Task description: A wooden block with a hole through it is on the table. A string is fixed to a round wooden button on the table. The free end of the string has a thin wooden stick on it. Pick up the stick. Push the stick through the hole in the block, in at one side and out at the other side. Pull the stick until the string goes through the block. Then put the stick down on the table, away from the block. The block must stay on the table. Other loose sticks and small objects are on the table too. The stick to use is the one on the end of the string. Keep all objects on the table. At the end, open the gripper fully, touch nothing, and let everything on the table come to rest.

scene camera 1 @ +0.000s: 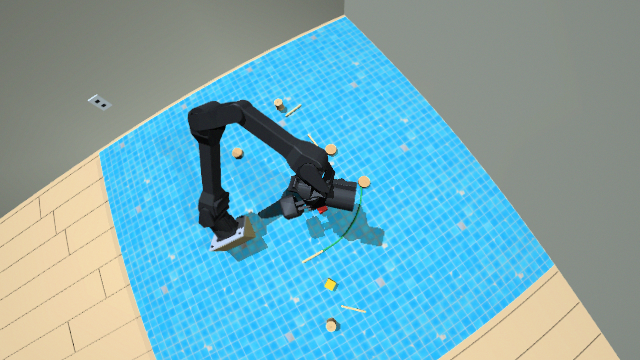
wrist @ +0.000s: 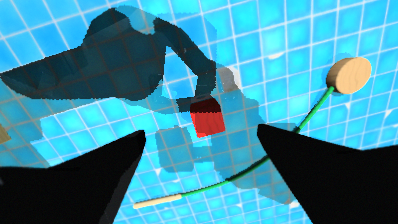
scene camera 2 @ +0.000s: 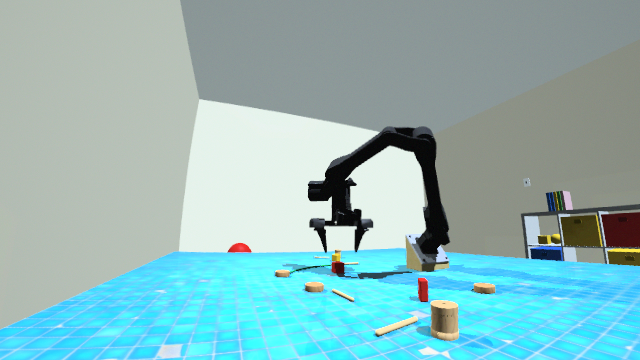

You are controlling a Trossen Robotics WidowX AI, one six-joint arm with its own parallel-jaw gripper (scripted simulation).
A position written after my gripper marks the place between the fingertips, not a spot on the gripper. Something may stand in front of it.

Note:
My gripper [scene camera 2: 341, 252] is open, holding nothing. Further things: a wooden cylinder [scene camera 2: 444, 314] and a round wooden button [wrist: 348, 75].
My gripper shows as well in the wrist view [wrist: 202, 132].

